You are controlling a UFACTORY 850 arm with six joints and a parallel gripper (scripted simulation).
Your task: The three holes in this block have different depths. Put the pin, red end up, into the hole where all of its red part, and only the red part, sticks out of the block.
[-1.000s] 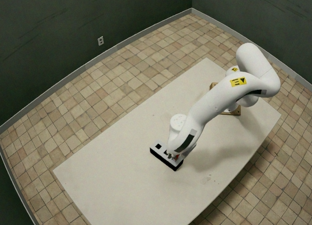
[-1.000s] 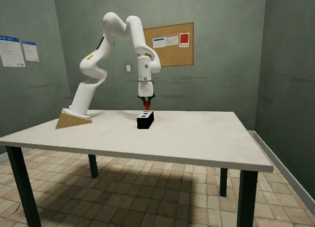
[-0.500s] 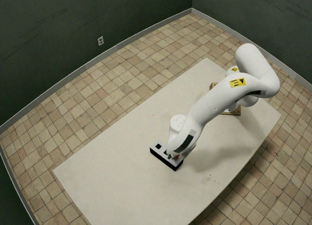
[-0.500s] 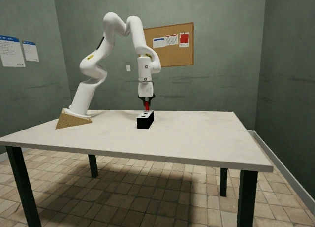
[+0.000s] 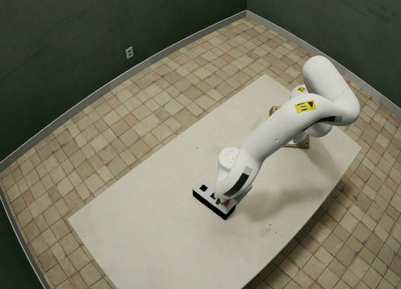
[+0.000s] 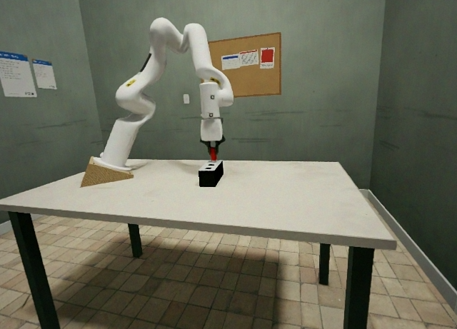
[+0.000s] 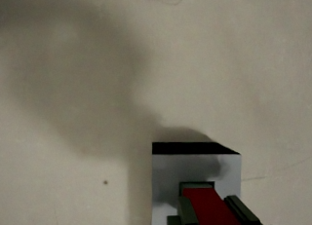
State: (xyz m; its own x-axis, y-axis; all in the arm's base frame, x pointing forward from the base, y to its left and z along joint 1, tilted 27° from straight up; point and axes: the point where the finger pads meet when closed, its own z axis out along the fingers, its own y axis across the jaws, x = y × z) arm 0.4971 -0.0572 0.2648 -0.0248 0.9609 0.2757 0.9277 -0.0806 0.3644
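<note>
Now: the pin 10 mm below my hand. Round my hand: black block (90 mm below, 60 mm to the right).
</note>
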